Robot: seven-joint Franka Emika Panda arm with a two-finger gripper.
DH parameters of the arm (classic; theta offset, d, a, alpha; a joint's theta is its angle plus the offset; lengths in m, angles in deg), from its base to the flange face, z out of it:
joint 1: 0 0.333 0 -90
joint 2: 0 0 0 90
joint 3: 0 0.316 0.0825 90
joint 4: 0 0 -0.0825 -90
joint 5: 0 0.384 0 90
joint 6: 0 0 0.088 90
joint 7: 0 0.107 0 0
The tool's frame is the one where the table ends.
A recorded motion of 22 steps. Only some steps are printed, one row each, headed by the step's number.
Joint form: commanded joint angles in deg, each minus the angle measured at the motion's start. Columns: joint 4, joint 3, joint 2, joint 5, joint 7, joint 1, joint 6.
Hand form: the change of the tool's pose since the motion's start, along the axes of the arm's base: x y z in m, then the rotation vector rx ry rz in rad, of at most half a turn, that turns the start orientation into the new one. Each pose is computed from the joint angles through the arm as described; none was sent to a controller.
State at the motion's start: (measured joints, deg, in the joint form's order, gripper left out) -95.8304 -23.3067 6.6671 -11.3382 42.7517 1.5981 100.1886
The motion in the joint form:
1: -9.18 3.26 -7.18 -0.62 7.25 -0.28 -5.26
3: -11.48 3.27 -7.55 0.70 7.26 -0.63 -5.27
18: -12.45 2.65 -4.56 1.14 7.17 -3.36 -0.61
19: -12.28 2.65 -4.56 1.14 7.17 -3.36 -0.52
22: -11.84 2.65 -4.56 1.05 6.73 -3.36 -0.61
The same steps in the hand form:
1: -0.0426 0.0322 -0.0171 0.0574 0.0921 -0.0918
3: -0.0497 0.0333 -0.0328 0.0909 0.1178 -0.1031
18: -0.0465 0.0035 -0.0616 0.0836 0.1044 -0.1483
19: -0.0458 0.0033 -0.0602 0.0823 0.1001 -0.1479
22: -0.0448 0.0027 -0.0567 0.0802 0.0960 -0.1400

